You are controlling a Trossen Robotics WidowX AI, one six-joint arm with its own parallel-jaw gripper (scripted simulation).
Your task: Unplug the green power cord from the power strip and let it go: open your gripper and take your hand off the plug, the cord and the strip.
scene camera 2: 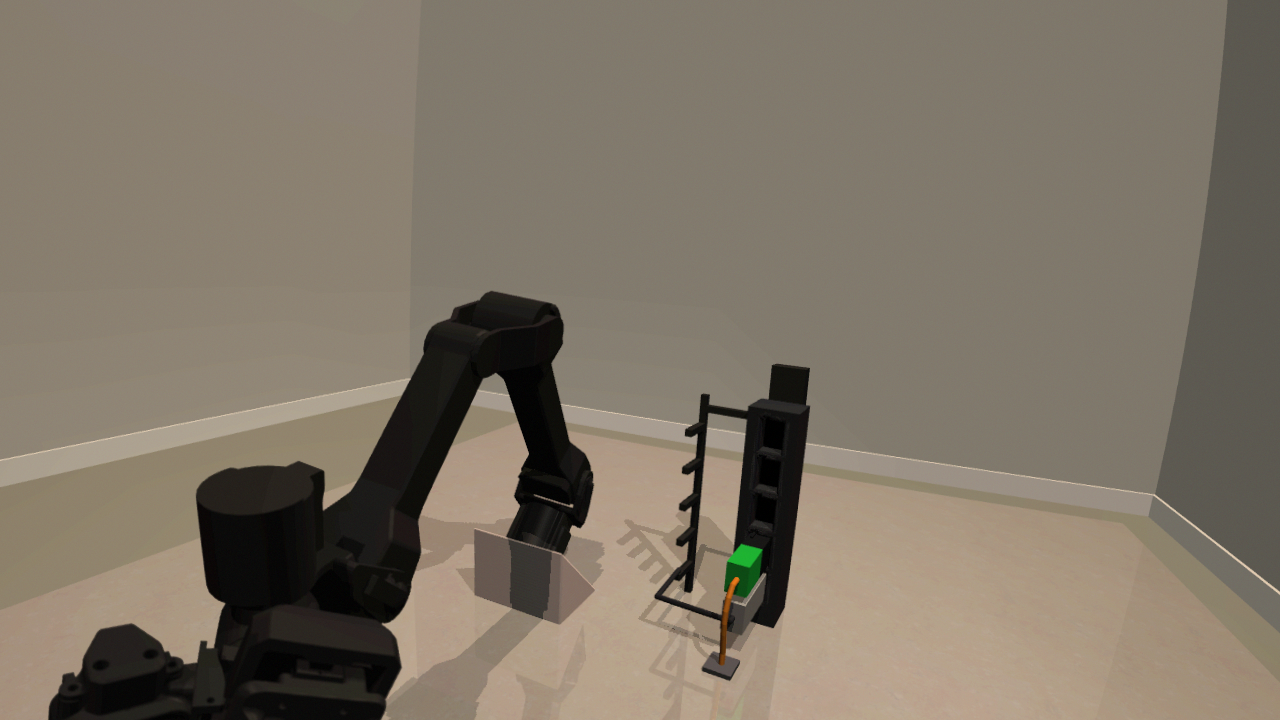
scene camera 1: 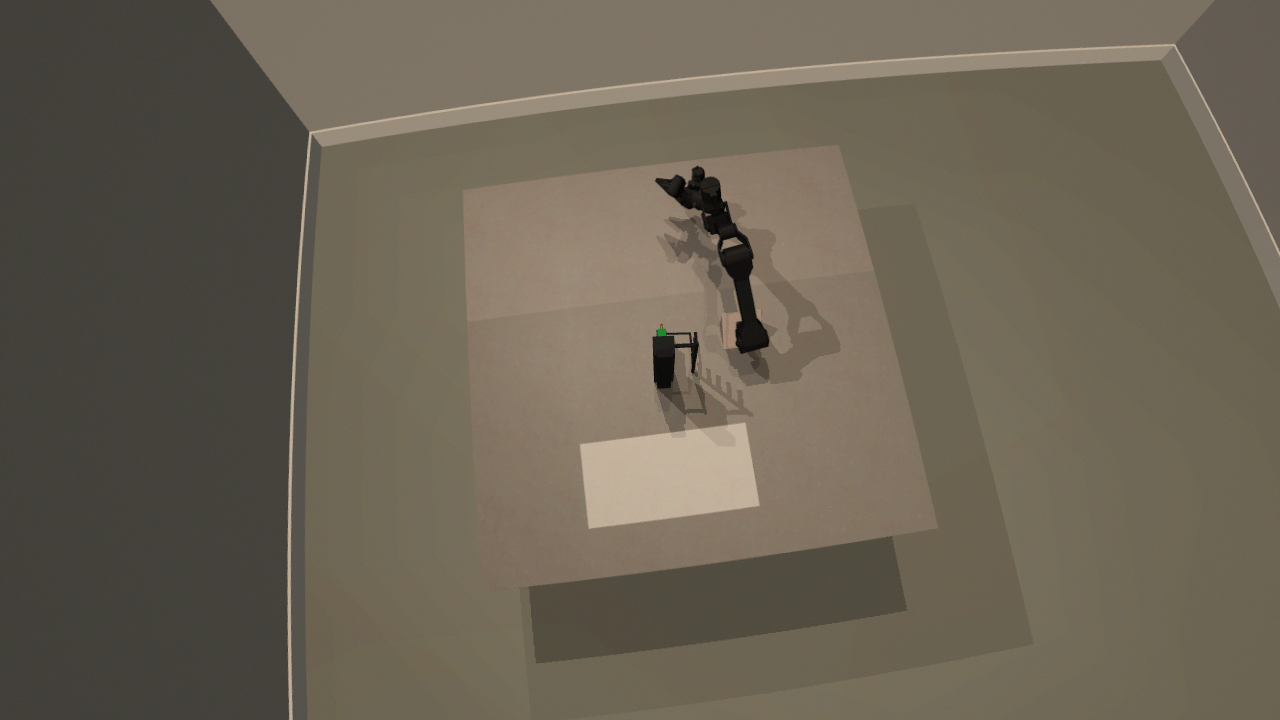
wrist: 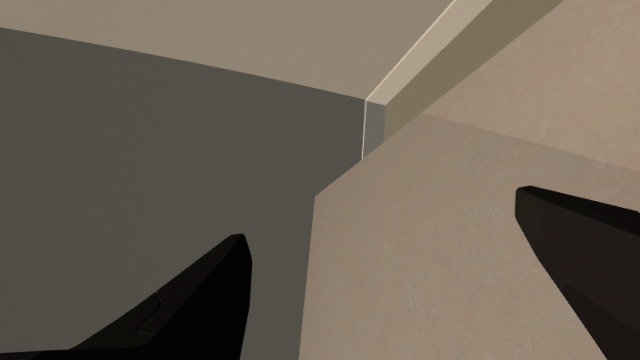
Labels:
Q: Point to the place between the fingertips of my gripper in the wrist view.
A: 382,225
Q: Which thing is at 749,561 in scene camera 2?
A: A green plug.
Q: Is my gripper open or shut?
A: Open.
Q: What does my gripper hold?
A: Nothing.

